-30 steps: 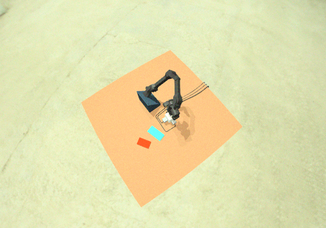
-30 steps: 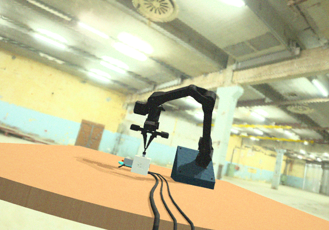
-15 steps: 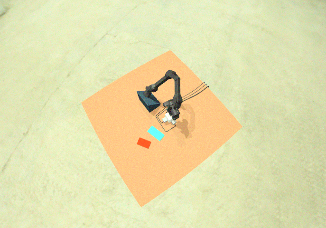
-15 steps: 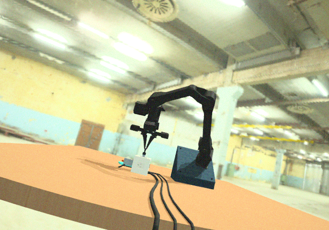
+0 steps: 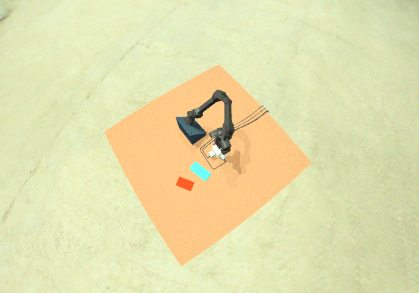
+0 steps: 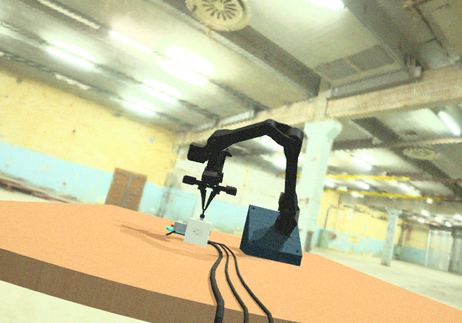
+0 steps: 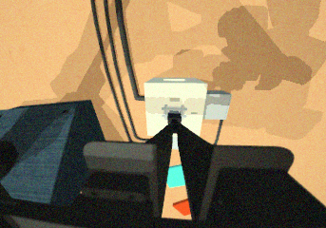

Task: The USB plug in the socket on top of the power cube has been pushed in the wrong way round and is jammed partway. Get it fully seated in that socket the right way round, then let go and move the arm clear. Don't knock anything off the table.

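My gripper tip is now 20 mm above the dark USB plug. Round my gripper tip: red card (90 mm ahead, 350 mm to the right, 110 mm below); then cyan card (70 mm ahead, 200 mm to the right, 110 mm below).
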